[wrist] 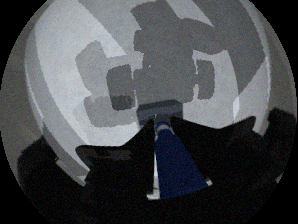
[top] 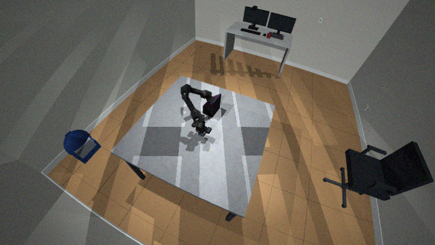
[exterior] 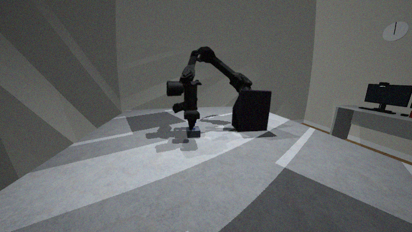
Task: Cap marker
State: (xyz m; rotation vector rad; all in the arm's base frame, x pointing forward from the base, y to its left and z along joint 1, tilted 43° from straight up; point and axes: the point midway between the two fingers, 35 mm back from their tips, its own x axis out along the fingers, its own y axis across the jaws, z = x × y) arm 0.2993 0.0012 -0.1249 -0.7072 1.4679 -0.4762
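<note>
Right now my gripper tip is 50 mm below the blue cap and 10 mm past it. From my gripper tip the other things lie so: dark holder block 20 mm below, 10 mm behind.
</note>
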